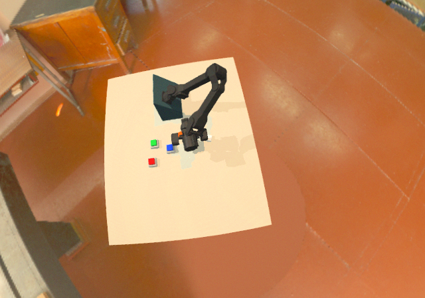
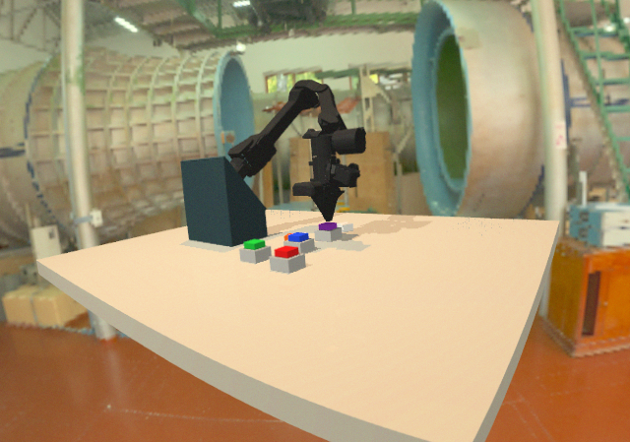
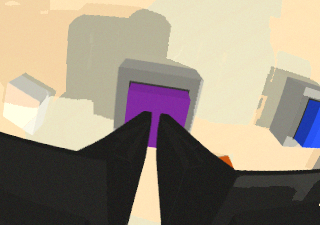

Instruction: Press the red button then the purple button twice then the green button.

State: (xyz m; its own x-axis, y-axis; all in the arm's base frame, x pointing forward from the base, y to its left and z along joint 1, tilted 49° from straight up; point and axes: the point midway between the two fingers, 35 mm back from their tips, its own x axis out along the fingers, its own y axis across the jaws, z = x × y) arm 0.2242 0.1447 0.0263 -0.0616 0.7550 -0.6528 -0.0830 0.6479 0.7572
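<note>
Right now my gripper tip is 20 mm past the green button, 220 mm to the left of it and 10 mm above it. Round my gripper tip: blue button 20 mm ahead, 120 mm to the right, 10 mm below; white block 30 mm behind, 100 mm to the left, 30 mm below; purple button 10 mm below.
</note>
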